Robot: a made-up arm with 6 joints.
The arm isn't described. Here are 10 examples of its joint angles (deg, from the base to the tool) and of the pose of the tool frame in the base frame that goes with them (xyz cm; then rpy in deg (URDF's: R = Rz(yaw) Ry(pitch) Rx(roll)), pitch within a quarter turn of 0, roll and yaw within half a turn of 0).
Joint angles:
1: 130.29 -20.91 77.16 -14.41 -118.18 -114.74
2: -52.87 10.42 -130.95 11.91 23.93 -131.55
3: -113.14 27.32 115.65 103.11 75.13 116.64
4: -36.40 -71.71 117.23 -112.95 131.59 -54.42
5: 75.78 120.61 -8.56 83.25 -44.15 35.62
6: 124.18 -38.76 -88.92 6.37 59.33 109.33
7: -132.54 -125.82 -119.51 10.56 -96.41 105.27
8: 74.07 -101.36 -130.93 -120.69 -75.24 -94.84
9: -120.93 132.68 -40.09 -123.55 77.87 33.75
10: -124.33 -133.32 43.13 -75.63 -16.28 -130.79
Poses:
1: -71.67 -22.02 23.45 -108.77 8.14 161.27
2: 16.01 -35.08 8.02 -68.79 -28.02 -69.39
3: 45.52 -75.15 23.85 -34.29 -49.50 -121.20
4: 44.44 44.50 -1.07 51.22 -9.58 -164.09
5: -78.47 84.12 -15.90 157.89 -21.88 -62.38
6: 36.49 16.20 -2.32 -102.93 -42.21 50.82
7: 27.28 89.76 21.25 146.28 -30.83 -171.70
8: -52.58 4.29 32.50 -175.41 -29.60 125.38
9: -60.75 33.61 0.95 -39.90 18.36 43.02
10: -0.11 -34.35 12.63 -128.32 30.37 -81.79
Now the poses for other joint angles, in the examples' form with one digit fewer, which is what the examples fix.
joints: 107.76 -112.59 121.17 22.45 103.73 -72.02
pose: -2.6 6.1 -31.7 110.3 -65.1 -76.5
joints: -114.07 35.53 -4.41 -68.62 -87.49 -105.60
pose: 58.8 47.5 16.9 142.9 -3.8 48.1
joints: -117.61 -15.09 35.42 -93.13 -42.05 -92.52
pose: 48.7 21.4 52.2 -172.0 -14.8 -10.2
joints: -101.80 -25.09 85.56 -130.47 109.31 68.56
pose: -12.8 68.9 43.8 61.0 -66.1 -47.6
